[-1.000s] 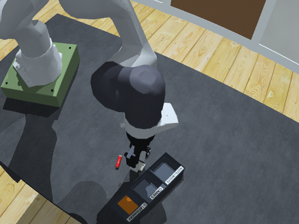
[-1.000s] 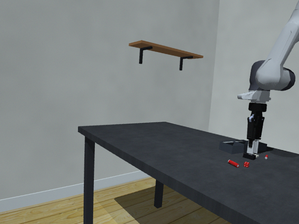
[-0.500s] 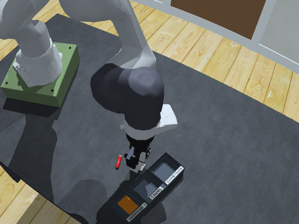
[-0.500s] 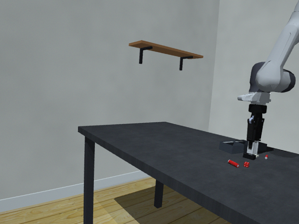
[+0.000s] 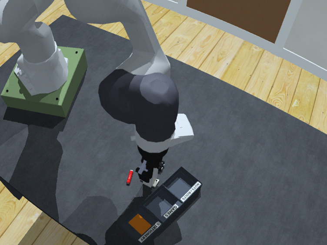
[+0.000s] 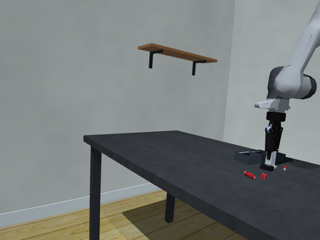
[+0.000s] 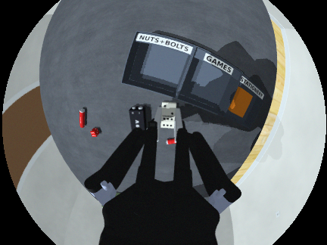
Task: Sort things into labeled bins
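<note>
Right now my hand is 30 mm above the white domino. The rest, counted from my hand: bin tray 80 mm ahead, 50 mm to the right, 20 mm below; black 9V battery 10 mm behind, 60 mm to the left, 30 mm below; orange block 60 mm ahead, 130 mm to the right, 20 mm below.
</note>
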